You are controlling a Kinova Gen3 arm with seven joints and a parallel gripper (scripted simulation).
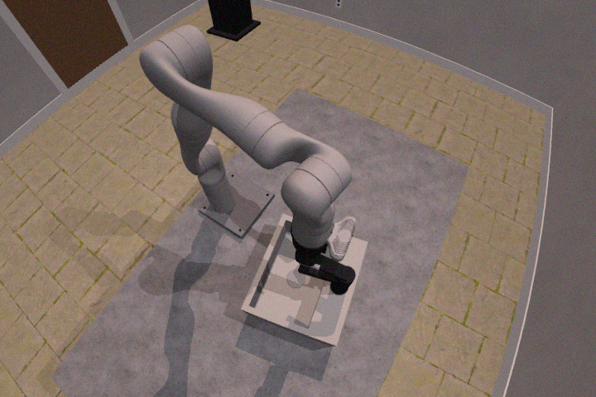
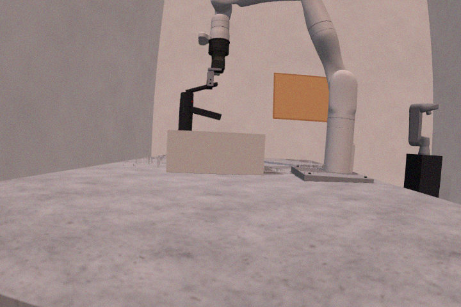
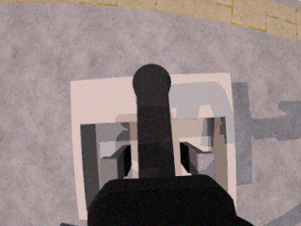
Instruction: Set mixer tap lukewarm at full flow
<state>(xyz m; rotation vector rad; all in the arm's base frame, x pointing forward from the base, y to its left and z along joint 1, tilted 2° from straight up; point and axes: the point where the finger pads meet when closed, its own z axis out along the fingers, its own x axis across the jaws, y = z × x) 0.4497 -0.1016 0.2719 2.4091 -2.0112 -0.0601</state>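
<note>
The lever is 3 cm ahead of my hand, 1 cm to the left of it and 2 cm below it. From my hand the other things lie so: black mixer tap 5 cm ahead, 1 cm to the left, 7 cm below; then sink basin 4 cm behind, 1 cm to the right, 27 cm below.
</note>
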